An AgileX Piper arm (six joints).
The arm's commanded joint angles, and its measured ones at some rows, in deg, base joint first. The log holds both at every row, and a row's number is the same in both.
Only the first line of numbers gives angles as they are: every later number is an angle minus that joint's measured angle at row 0.
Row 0, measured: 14.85 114.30 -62.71 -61.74 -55.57 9.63
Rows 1 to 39, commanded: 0.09 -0.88 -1.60 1.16 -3.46 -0.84; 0.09 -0.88 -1.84 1.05 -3.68 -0.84; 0.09 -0.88 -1.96 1.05 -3.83 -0.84; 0.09 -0.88 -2.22 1.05 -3.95 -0.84; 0.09 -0.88 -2.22 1.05 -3.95 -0.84; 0.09 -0.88 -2.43 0.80 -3.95 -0.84; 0.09 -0.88 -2.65 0.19 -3.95 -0.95; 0.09 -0.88 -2.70 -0.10 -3.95 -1.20; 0.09 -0.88 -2.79 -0.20 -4.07 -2.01; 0.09 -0.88 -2.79 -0.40 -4.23 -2.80; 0.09 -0.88 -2.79 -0.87 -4.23 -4.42; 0.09 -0.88 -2.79 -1.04 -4.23 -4.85; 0.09 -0.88 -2.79 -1.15 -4.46 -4.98; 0.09 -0.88 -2.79 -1.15 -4.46 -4.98; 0.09 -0.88 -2.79 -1.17 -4.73 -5.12; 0.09 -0.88 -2.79 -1.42 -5.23 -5.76; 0.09 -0.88 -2.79 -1.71 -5.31 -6.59; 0.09 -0.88 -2.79 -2.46 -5.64 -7.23; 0.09 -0.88 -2.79 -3.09 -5.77 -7.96; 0.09 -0.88 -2.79 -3.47 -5.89 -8.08; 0.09 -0.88 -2.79 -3.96 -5.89 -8.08; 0.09 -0.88 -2.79 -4.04 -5.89 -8.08; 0.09 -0.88 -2.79 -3.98 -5.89 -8.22; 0.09 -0.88 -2.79 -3.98 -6.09 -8.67; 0.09 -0.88 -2.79 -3.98 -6.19 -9.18; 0.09 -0.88 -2.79 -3.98 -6.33 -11.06; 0.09 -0.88 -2.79 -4.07 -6.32 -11.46; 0.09 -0.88 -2.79 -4.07 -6.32 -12.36; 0.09 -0.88 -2.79 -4.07 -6.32 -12.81; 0.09 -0.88 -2.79 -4.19 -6.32 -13.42; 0.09 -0.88 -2.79 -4.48 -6.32 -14.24; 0.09 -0.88 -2.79 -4.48 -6.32 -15.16; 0.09 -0.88 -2.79 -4.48 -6.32 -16.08; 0.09 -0.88 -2.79 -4.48 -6.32 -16.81; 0.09 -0.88 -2.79 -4.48 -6.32 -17.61; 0.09 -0.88 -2.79 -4.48 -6.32 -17.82; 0.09 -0.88 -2.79 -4.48 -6.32 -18.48; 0.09 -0.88 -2.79 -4.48 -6.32 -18.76; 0.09 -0.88 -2.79 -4.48 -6.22 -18.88
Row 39, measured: 0.00 0.00 -2.17 -5.90 -3.13 -16.89
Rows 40 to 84, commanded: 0.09 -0.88 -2.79 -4.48 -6.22 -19.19; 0.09 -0.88 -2.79 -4.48 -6.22 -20.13; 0.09 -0.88 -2.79 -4.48 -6.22 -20.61; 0.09 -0.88 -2.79 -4.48 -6.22 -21.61; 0.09 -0.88 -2.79 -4.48 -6.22 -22.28; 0.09 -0.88 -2.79 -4.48 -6.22 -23.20; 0.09 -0.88 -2.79 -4.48 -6.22 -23.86; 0.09 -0.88 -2.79 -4.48 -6.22 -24.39; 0.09 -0.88 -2.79 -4.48 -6.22 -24.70; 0.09 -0.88 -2.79 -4.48 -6.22 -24.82; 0.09 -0.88 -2.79 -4.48 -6.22 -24.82; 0.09 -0.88 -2.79 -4.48 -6.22 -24.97; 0.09 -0.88 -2.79 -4.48 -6.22 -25.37; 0.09 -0.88 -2.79 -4.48 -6.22 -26.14; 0.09 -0.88 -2.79 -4.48 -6.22 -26.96; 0.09 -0.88 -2.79 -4.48 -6.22 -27.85; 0.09 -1.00 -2.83 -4.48 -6.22 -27.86; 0.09 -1.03 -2.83 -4.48 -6.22 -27.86; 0.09 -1.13 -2.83 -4.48 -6.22 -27.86; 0.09 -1.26 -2.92 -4.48 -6.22 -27.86; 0.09 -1.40 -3.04 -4.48 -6.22 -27.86; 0.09 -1.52 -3.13 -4.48 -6.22 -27.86; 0.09 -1.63 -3.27 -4.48 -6.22 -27.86; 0.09 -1.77 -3.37 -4.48 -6.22 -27.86; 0.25 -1.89 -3.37 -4.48 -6.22 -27.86; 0.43 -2.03 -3.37 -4.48 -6.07 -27.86; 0.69 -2.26 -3.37 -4.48 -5.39 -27.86; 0.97 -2.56 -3.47 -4.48 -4.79 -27.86; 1.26 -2.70 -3.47 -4.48 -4.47 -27.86; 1.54 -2.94 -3.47 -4.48 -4.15 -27.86; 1.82 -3.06 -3.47 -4.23 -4.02 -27.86; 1.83 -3.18 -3.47 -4.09 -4.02 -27.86; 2.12 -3.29 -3.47 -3.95 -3.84 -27.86; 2.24 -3.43 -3.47 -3.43 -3.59 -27.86; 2.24 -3.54 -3.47 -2.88 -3.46 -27.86; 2.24 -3.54 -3.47 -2.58 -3.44 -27.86; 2.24 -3.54 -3.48 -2.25 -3.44 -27.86; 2.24 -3.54 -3.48 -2.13 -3.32 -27.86; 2.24 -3.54 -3.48 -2.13 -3.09 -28.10; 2.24 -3.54 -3.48 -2.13 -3.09 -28.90; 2.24 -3.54 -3.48 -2.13 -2.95 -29.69; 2.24 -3.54 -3.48 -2.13 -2.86 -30.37; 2.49 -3.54 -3.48 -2.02 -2.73 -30.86; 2.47 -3.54 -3.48 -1.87 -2.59 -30.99; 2.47 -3.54 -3.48 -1.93 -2.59 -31.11
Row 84, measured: 2.29 -2.43 -2.86 -4.12 -1.50 -29.43
